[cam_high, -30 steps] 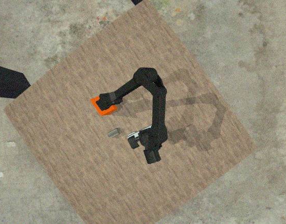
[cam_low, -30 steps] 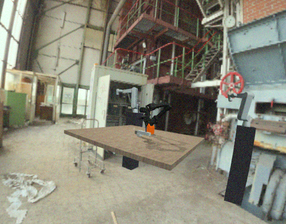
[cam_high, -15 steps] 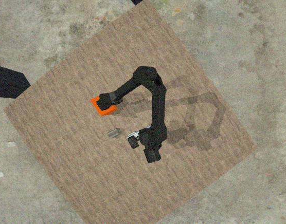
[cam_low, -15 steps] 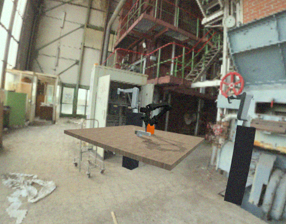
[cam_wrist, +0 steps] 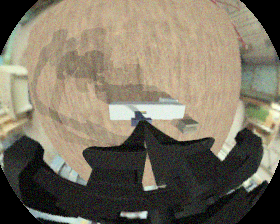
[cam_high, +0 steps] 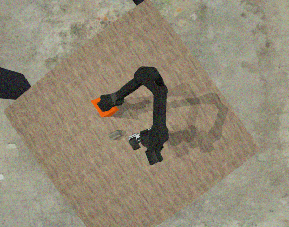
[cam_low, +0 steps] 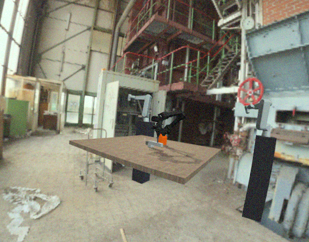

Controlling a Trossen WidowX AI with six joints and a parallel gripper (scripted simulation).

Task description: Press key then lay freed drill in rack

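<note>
The dark key lies 30 mm below my gripper tip. Also, from my gripper tip: grey slab (180 mm to the right, 110 mm below, 110 mm behind); yellow drill (80 mm below, 50 mm to the right, 10 mm behind).
</note>
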